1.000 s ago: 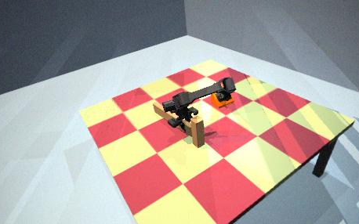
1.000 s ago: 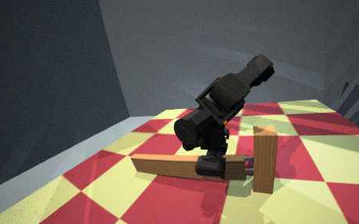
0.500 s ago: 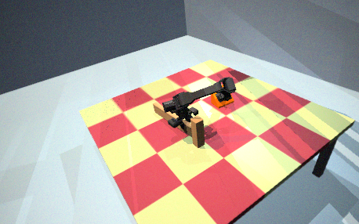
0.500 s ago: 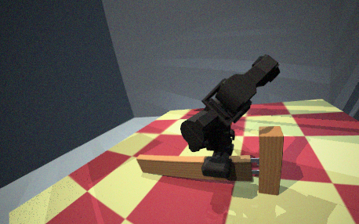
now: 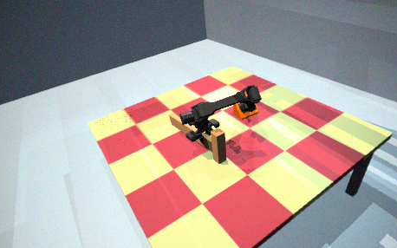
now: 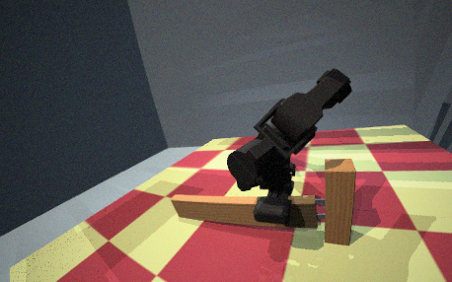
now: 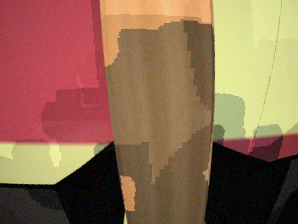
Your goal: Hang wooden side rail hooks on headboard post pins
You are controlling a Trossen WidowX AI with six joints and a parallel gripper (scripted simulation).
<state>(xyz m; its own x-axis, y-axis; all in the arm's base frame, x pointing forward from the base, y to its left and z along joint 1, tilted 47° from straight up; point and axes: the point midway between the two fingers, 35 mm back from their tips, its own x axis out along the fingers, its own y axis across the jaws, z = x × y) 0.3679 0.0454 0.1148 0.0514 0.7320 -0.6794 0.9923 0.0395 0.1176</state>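
Right now my gripper tip is 1 cm past the wooden headboard post, 12 cm to the right of it and 4 cm below it.
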